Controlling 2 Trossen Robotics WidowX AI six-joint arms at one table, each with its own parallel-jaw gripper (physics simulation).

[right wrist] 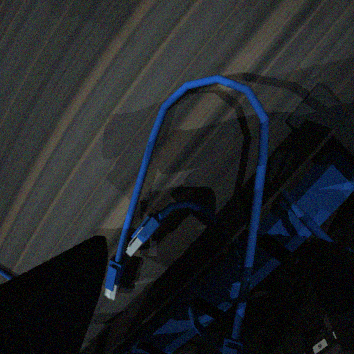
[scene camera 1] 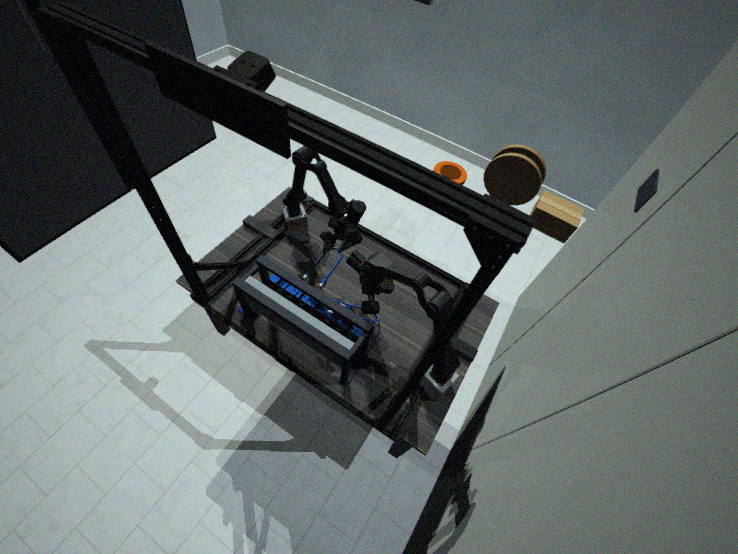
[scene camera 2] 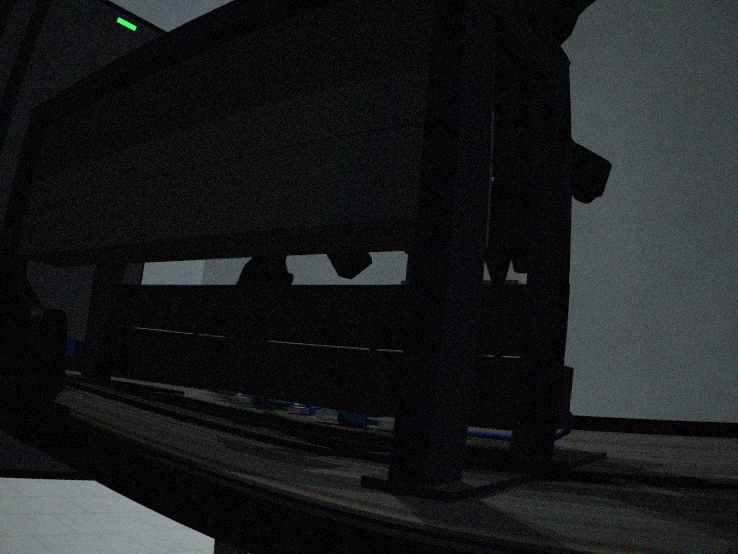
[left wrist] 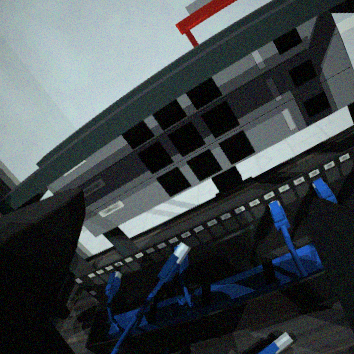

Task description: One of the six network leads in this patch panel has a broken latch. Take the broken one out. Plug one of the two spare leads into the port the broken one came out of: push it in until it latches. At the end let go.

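Pixels of known places: left gripper, fingertip midpoint: (scene camera 1: 330, 253) (left wrist: 200, 206); right gripper, fingertip midpoint: (right wrist: 209, 250) (scene camera 1: 366, 300) (scene camera 2: 508, 279) (left wrist: 70, 337); left arm's base at its link origin: (scene camera 1: 294, 211); right arm's base at its link origin: (scene camera 1: 440, 374).
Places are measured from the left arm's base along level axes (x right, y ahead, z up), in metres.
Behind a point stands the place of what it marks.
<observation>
The patch panel (scene camera 1: 301, 314) @(y 0.637, x 0.142, z 0.173 m) (left wrist: 230, 203) stands at the table's front edge with blue leads plugged in, among them one lead (left wrist: 279, 215) @(y 0.493, x 0.085, z 0.025 m) and another lead (left wrist: 323, 189) @(y 0.455, x 0.120, z 0.025 m). In the left wrist view one lead's plug (left wrist: 180, 252) @(y 0.599, x 0.024, z 0.024 m) with a pale tip sticks up in front of the port row. In the right wrist view two plugs lie on the wooden table: a plug (right wrist: 112, 278) @(y 0.496, x -0.030, z -0.054 m) on a long looped blue cable (right wrist: 218, 79) @(y 0.634, x -0.175, z -0.051 m) and a shorter lead's plug (right wrist: 142, 235) @(y 0.540, x -0.068, z -0.054 m). My left gripper (scene camera 1: 332, 246) @(y 0.417, x -0.038, z 0.170 m) is open and empty behind the panel. My right gripper (scene camera 1: 370, 308) @(y 0.605, x -0.120, z 0.070 m) is open and empty above those plugs.
A black gantry beam (scene camera 1: 367, 159) @(y 0.884, x 0.094, z 0.971 m) and its post (scene camera 1: 471, 291) @(y 1.037, x -0.007, z 0.856 m) cross above the table. A grey unit with dark square openings (left wrist: 186, 140) @(y 0.611, x 0.139, z 0.105 m) sits above the panel. An orange ring (scene camera 1: 450, 172), a wooden spool (scene camera 1: 514, 175) and a box (scene camera 1: 556, 215) lie far back. Scene camera 2 is nearly dark.
</observation>
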